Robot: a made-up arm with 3 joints. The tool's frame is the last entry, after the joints.
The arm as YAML. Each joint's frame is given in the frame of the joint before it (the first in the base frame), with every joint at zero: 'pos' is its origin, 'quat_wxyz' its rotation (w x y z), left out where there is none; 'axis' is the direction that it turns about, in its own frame. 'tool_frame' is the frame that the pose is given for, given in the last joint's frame.
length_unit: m
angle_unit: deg
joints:
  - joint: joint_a
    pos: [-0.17, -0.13, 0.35]
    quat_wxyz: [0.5, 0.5, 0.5, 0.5]
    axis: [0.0, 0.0, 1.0]
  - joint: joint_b
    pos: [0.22, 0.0, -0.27]
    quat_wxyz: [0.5, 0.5, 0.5, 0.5]
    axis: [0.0, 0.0, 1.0]
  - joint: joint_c
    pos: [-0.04, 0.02, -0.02]
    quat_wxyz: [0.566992, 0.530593, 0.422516, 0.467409]
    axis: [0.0, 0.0, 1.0]
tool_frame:
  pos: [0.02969, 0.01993, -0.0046]
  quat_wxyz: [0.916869, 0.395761, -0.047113, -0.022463]
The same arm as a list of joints. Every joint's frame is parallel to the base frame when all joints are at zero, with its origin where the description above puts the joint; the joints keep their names.
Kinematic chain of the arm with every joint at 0, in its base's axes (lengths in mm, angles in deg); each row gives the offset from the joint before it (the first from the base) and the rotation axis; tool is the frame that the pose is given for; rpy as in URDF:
joint_a: xyz -170 -130 350 axis +x
joint_b: xyz -270 220 0 axis +y
joint_c: xyz 20 -20 -40 axis -0.206707 0.079903 0.975135
tool: xyz 30 20 0 rpy 42.96 -16.15 -3.34

